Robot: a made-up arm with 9 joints. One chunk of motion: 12 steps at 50 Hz.
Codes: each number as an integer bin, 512 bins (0 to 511) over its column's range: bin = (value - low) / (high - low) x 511, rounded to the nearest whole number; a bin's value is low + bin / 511 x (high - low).
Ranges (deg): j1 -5..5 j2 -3..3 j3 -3..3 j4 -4..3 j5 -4..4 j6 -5..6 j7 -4..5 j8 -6..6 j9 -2..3
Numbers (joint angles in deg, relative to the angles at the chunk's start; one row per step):
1: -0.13 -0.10 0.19 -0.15 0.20 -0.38 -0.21 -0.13 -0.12
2: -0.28 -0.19 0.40 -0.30 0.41 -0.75 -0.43 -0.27 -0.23
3: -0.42 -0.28 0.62 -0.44 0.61 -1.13 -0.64 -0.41 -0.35
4: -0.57 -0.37 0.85 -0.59 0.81 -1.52 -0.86 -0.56 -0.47
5: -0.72 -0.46 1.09 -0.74 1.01 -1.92 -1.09 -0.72 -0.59
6: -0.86 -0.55 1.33 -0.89 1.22 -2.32 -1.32 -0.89 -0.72
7: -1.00 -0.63 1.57 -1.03 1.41 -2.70 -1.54 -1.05 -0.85
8: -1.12 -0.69 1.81 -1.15 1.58 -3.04 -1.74 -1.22 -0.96
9: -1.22 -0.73 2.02 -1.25 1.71 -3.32 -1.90 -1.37 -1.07
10: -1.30 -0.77 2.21 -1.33 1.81 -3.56 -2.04 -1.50 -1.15
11: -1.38 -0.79 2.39 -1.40 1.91 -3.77 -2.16 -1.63 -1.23
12: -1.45 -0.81 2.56 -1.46 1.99 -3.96 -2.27 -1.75 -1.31
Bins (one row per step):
1: 249 247 272 281 268 215 215 250 192
2: 241 239 290 270 282 197 203 244 181
3: 234 232 308 260 294 180 191 238 169
4: 226 224 328 249 307 162 178 232 156
5: 219 216 348 238 320 143 165 225 144
6: 212 209 369 227 333 124 152 218 131
7: 204 202 389 217 346 107 140 211 118
8: 198 197 410 208 356 91 128 204 106
9: 193 193 428 201 365 78 119 197 95
10: 189 190 444 195 371 67 111 192 87
11: 185 188 459 190 378 57 104 186 79
12: 181 187 474 185 383 48 98 181 71

